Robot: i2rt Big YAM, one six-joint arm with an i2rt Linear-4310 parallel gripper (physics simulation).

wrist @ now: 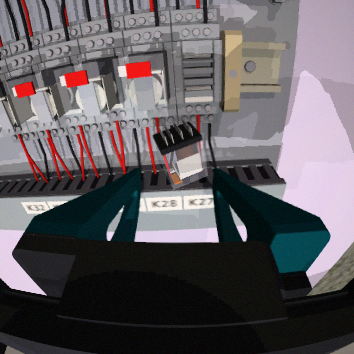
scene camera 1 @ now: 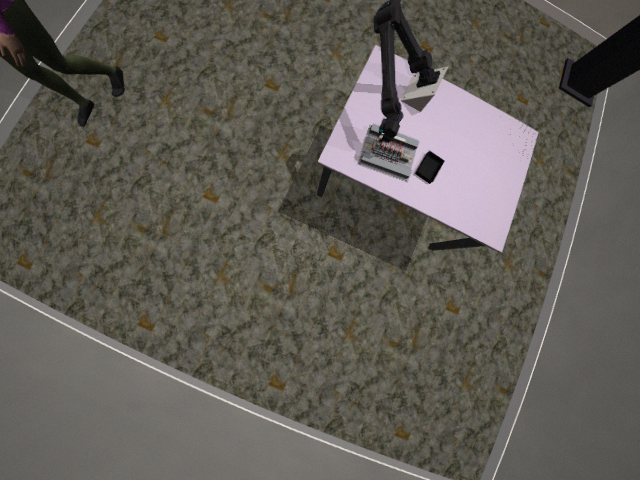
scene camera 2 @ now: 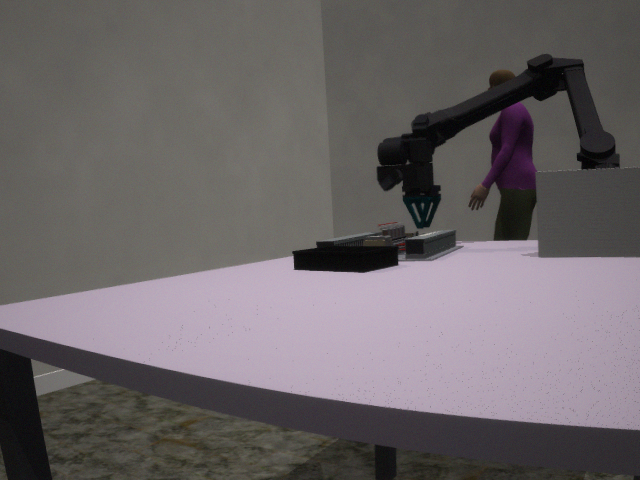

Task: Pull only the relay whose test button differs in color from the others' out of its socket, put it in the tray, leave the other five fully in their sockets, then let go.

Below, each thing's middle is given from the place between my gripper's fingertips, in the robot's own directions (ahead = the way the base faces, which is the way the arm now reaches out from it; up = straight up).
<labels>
The grey panel (wrist: 255,131) is 80 mm to the left of my hand, 50 mm below it and 50 mm ahead of it.
</labels>
